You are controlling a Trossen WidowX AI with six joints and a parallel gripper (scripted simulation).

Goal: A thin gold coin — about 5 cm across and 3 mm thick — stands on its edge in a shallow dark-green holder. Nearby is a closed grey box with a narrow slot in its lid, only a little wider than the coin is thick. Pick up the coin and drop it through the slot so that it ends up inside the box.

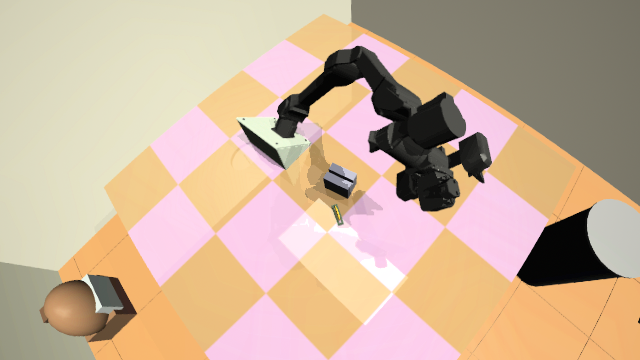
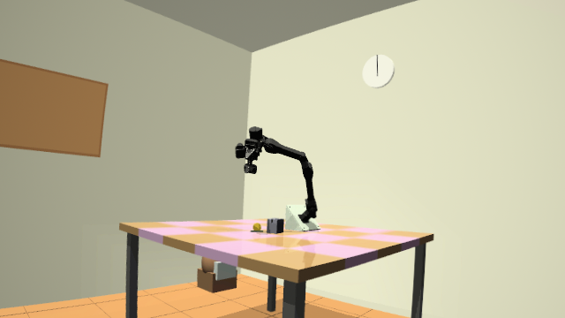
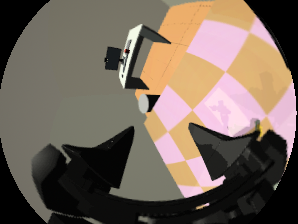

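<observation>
The gold coin is 31 cm below my gripper tip, 23 cm behind it and 13 cm to the right of it.
</observation>
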